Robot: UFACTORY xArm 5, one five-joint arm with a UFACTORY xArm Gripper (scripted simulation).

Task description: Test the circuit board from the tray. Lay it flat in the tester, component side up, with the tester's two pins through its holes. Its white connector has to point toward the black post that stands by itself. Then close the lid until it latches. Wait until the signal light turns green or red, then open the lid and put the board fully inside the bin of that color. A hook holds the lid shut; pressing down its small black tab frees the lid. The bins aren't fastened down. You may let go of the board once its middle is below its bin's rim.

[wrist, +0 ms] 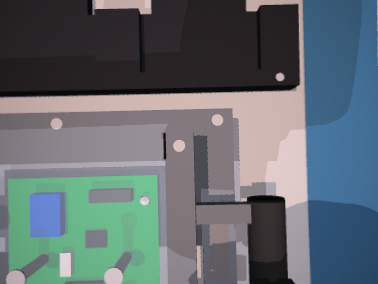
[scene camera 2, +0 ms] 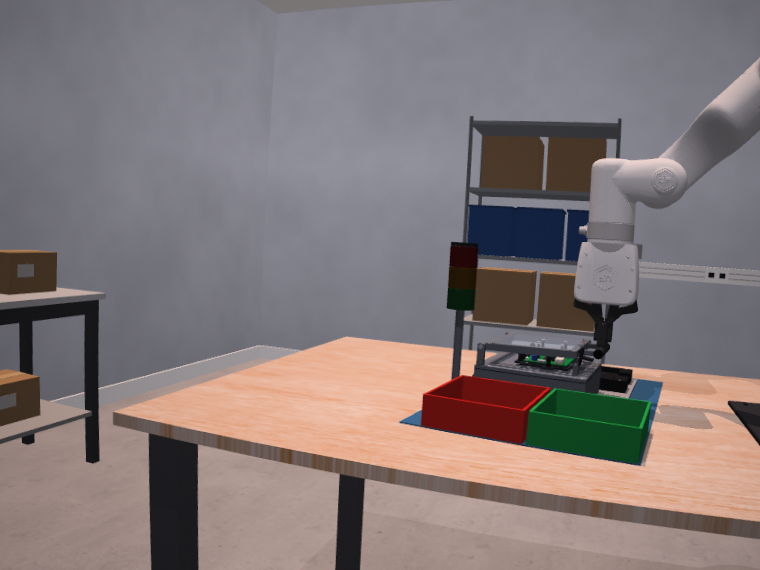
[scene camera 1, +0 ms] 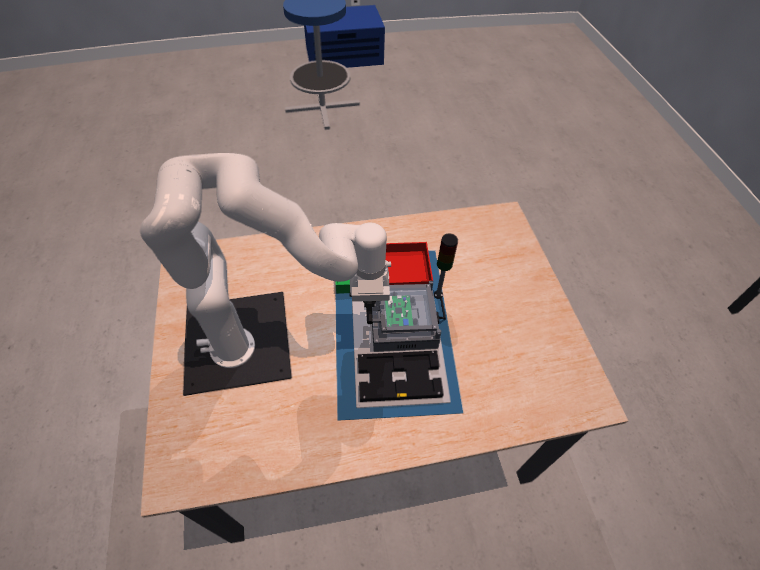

The pictures show: my gripper, a green bin and a red bin.
